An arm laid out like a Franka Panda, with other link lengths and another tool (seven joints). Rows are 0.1 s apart.
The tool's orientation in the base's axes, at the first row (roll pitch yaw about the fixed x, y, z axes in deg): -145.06 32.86 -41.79
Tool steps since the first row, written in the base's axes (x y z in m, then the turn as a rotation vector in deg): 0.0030 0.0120 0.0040 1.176 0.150 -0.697; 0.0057 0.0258 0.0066 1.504 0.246 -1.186; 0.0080 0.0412 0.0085 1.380 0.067 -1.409; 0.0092 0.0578 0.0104 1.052 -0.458 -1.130; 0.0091 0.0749 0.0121 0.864 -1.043 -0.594; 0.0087 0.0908 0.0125 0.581 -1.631 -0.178; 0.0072 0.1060 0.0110 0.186 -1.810 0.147; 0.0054 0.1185 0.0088 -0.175 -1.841 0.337; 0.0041 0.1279 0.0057 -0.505 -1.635 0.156; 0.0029 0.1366 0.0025 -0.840 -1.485 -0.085; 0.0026 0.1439 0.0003 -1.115 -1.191 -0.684
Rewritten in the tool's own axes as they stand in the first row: -0.0070 -0.0091 0.0061 1.031 -0.640 0.647; -0.0145 -0.0180 0.0144 1.448 -0.699 1.070; -0.0227 -0.0270 0.0244 1.591 -0.423 1.088; -0.0322 -0.0355 0.0351 1.528 -0.090 0.499; -0.0428 -0.0432 0.0463 1.447 0.035 -0.302; -0.0522 -0.0495 0.0575 1.373 0.293 -1.028; -0.0608 -0.0537 0.0695 1.050 0.516 -1.401; -0.0677 -0.0563 0.0799 0.738 0.718 -1.573; -0.0721 -0.0576 0.0888 0.514 0.979 -1.315; -0.0760 -0.0587 0.0972 0.351 1.295 -1.058; -0.0791 -0.0603 0.1040 0.340 1.678 -0.446
